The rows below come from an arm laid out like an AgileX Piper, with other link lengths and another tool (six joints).
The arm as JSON. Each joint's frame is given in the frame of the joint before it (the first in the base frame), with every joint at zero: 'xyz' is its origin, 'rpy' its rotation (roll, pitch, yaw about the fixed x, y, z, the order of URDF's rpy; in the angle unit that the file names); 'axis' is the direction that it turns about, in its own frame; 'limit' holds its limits. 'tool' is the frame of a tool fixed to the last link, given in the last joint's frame.
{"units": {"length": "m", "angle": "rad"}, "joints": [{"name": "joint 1", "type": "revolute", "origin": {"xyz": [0.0, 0.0, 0.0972], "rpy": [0.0, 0.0, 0.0]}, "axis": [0.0, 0.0, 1.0], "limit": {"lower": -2.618, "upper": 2.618}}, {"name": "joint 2", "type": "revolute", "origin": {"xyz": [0.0, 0.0, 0.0], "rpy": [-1.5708, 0.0, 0.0]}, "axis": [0.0, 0.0, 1.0], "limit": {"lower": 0.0, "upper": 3.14}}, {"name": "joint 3", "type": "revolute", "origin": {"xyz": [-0.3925, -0.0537, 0.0], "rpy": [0.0, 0.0, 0.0]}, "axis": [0.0, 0.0, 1.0], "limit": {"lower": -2.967, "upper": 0.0}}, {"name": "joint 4", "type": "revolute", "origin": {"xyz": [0.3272, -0.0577, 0.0], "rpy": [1.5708, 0.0, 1.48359]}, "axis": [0.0, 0.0, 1.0], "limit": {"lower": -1.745, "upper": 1.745}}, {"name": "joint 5", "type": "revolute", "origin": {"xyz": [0.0, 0.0, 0.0], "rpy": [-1.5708, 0.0, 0.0]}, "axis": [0.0, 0.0, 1.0], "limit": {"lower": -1.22, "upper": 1.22}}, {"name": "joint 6", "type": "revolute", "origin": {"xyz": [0.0, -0.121, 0.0], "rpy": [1.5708, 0.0, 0.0]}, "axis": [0.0, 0.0, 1.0], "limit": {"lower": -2.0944, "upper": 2.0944}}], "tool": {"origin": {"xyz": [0.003, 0.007, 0.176], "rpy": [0.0, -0.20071, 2.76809]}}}
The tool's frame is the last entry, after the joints.
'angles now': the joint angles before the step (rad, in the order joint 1, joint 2, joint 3, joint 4, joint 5, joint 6). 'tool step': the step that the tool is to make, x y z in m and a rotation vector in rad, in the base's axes. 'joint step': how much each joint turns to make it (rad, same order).
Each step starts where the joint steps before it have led.
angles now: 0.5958, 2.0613, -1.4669, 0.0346, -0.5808, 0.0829
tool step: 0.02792, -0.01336, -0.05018, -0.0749, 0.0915, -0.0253
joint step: -0.0349, 0.0535, -0.0457, -0.0142, 0.1098, -0.0018
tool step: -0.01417, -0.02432, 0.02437, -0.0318, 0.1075, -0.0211
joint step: -0.0147, -0.1061, 0.0039, 0.0292, 0.2104, 0.0002
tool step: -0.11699, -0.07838, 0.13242, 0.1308, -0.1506, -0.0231
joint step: 0.0001, -0.4070, 0.3559, 0.0366, -0.1458, 0.0034
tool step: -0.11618, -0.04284, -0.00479, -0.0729, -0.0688, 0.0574
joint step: 0.0202, -0.2965, 0.3359, -0.1050, -0.0593, -0.0001
